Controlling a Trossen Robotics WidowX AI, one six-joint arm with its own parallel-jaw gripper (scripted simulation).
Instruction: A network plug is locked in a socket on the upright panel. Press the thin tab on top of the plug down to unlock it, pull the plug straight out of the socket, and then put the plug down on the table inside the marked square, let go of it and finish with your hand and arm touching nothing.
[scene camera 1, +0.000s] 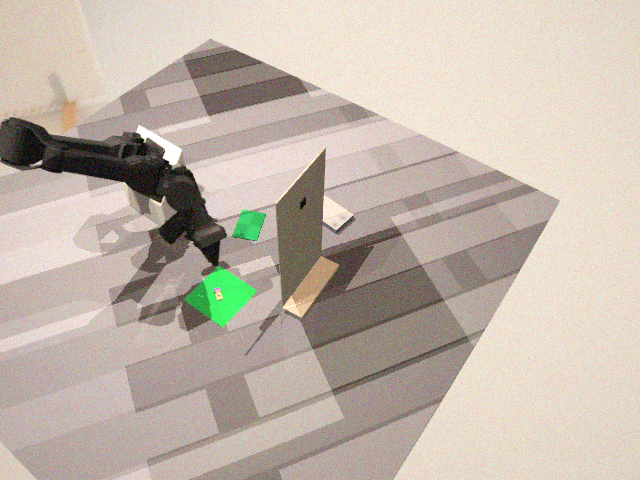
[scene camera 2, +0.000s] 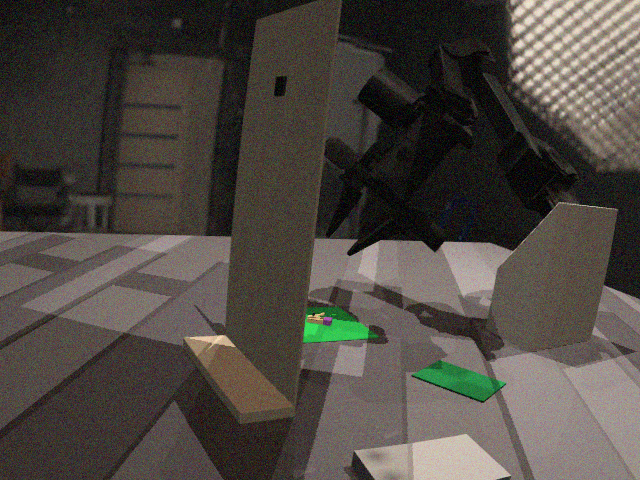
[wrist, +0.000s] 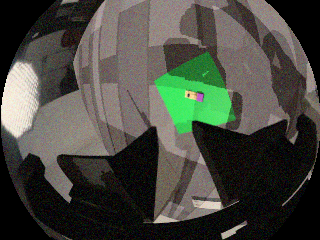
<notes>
In view: the gripper (scene camera 2: 337, 245) and an upright panel (scene camera 2: 254, 368).
The gripper also shows in scene camera 1 (scene camera 1: 213, 263) and in the wrist view (wrist: 174, 128). The upright panel is seen too in scene camera 1 (scene camera 1: 304, 273).
</notes>
